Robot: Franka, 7 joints.
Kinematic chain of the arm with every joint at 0, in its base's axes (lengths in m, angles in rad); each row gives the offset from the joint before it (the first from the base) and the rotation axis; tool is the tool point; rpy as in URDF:
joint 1: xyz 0 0 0.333 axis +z
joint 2: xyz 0 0 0 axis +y
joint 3: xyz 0 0 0.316 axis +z
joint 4: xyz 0.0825 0 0 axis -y
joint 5: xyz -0.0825 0 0.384 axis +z
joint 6: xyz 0 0 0 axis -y
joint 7: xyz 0.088 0 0 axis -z
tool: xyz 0 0 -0.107 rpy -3.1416 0 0
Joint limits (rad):
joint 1: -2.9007..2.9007
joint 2: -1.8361..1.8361
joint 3: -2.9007..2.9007
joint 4: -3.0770..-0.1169
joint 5: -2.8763..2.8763
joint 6: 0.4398..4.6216
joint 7: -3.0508..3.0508
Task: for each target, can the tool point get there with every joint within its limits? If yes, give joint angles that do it. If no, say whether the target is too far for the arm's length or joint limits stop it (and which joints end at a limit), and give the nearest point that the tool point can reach.
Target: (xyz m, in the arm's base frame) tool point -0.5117 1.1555 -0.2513
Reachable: no: too far | nearest point -0.3153 0.7120 -0.0270 | short by 0.534 m
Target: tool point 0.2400 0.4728 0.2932
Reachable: yes | joints 2.3133 0.4406 -1.3036 -2.3001 -1.3454 2.8136 -1.0416
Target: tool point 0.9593 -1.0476 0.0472
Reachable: no: too far | nearest point 0.5680 -0.6203 0.1638 | short by 0.591 m
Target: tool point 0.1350 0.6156 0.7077
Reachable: yes | joints -0.6689 -0.9461 1.4063 -1.4399 -1.1419 2.0635 0.3626
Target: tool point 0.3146 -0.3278 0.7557
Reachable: yes | joints 0.6852 -0.1659 -1.0708 -1.3760 -1.1216 0.8317 -1.6720
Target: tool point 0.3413 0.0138 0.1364
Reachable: yes | joints 0.1659 0.2445 -0.2860 -2.7722 2.0659 1.8888 -0.3095
